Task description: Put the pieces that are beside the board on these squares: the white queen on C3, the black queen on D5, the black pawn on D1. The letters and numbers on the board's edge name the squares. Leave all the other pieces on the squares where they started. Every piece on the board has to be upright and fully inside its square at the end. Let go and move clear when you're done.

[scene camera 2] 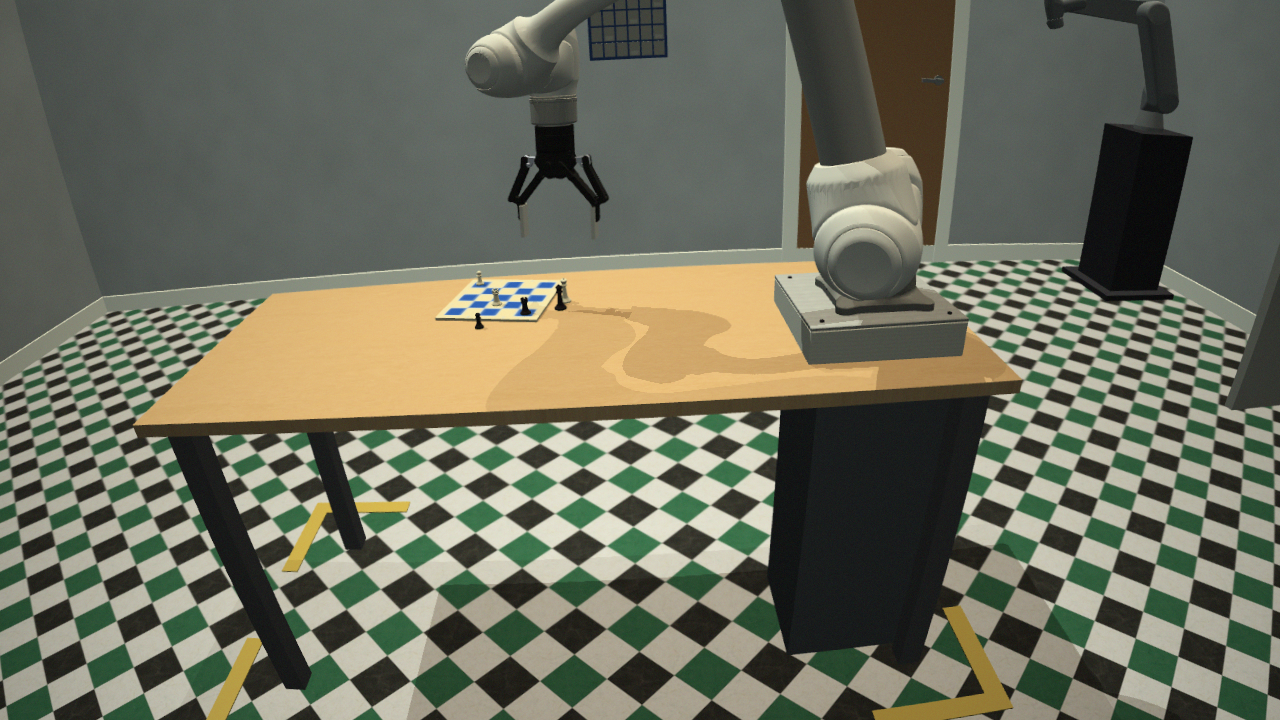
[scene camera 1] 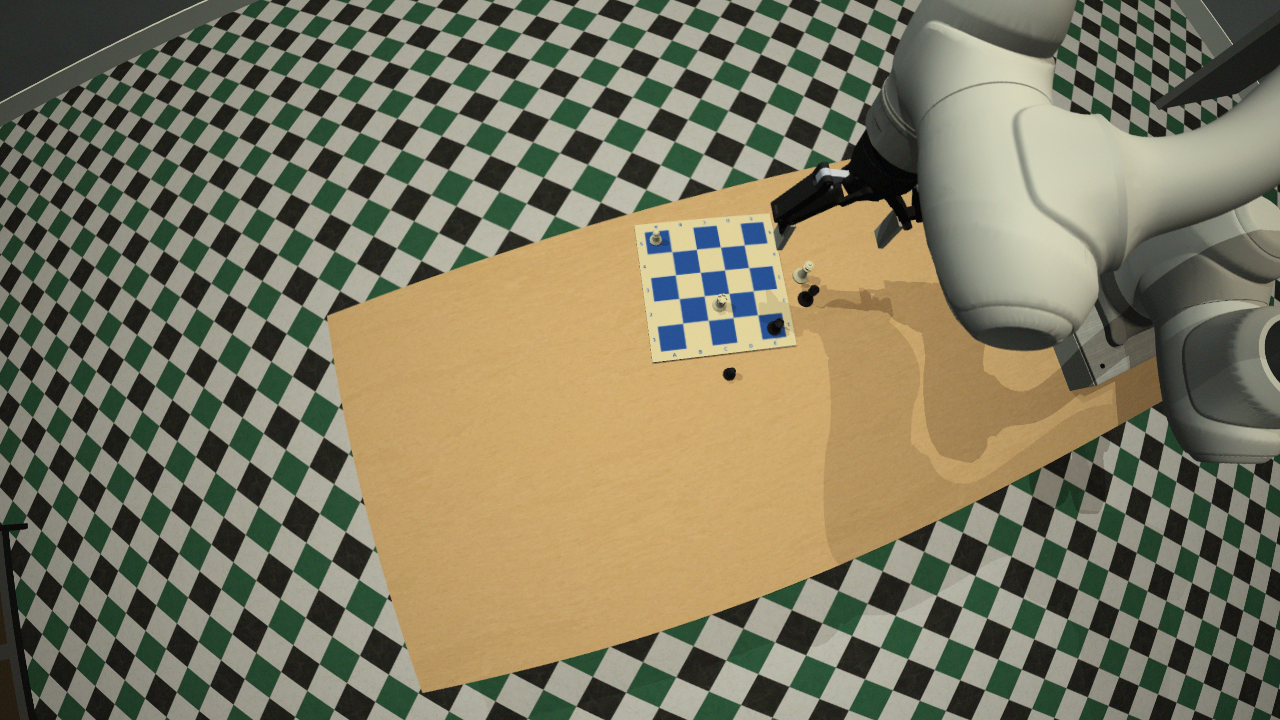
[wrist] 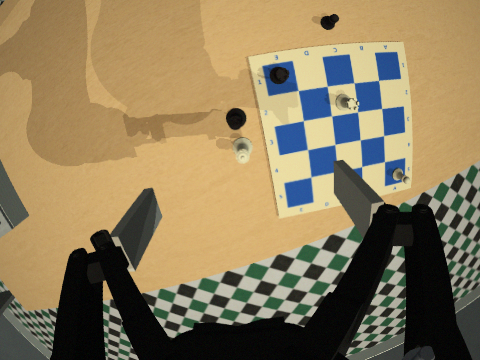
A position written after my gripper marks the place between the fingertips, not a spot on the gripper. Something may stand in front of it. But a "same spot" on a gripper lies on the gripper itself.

My gripper shows in scene camera 2, in scene camera 1 and in the wrist view (243,190). One and the same spot on my gripper: (scene camera 1: 820,181) is (scene camera 2: 521,161).
